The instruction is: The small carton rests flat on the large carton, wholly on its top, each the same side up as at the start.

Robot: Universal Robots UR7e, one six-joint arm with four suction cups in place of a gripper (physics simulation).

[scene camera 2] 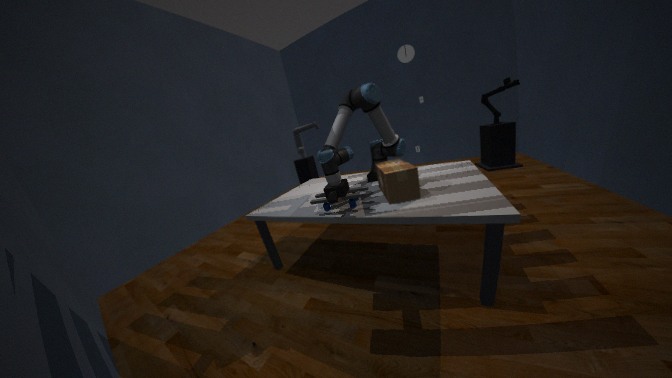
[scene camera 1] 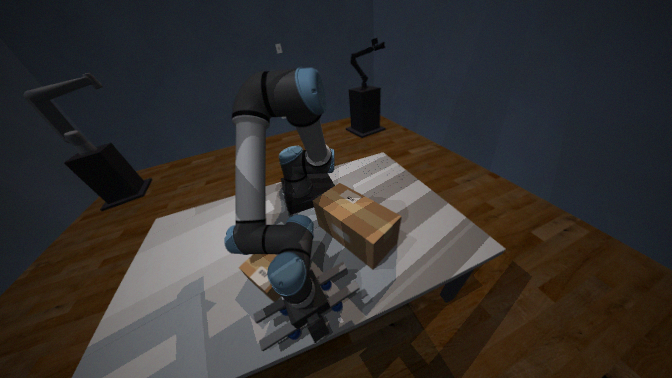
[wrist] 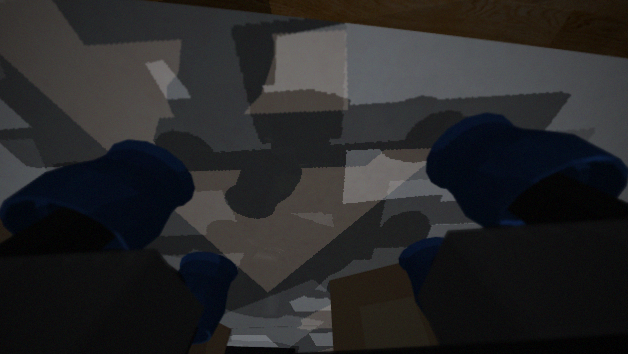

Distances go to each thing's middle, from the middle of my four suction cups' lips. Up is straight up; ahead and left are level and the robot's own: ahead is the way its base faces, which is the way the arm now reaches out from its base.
Now: suction cup 18 cm past the small carton (scene camera 1: 255, 268) and 9 cm to the left of it. From my suction cup the other things lie so: large carton (scene camera 1: 369, 230) (18 cm behind, 28 cm to the left, 4 cm above).
